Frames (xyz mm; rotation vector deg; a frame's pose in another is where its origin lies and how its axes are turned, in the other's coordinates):
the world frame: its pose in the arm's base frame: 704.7 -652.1 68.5 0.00 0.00 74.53
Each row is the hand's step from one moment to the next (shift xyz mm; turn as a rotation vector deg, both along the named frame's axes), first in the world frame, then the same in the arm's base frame.
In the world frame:
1: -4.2 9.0 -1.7 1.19 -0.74 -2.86
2: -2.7 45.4 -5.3 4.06 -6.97 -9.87
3: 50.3 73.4 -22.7 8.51 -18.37 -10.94
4: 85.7 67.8 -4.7 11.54 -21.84 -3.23
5: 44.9 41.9 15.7 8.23 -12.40 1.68
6: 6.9 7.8 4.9 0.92 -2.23 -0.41
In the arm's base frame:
1: -9.8 -1.6 -1.7 1.03 0.95 -2.86
2: -44.5 9.5 -5.3 7.80 2.05 -9.87
3: -57.3 68.1 -22.7 19.97 3.30 -10.94
4: -42.5 100.7 -4.7 24.13 5.30 -3.23
5: -28.4 54.4 15.7 14.15 4.62 1.68
6: -5.7 8.7 4.9 2.39 0.29 -0.41

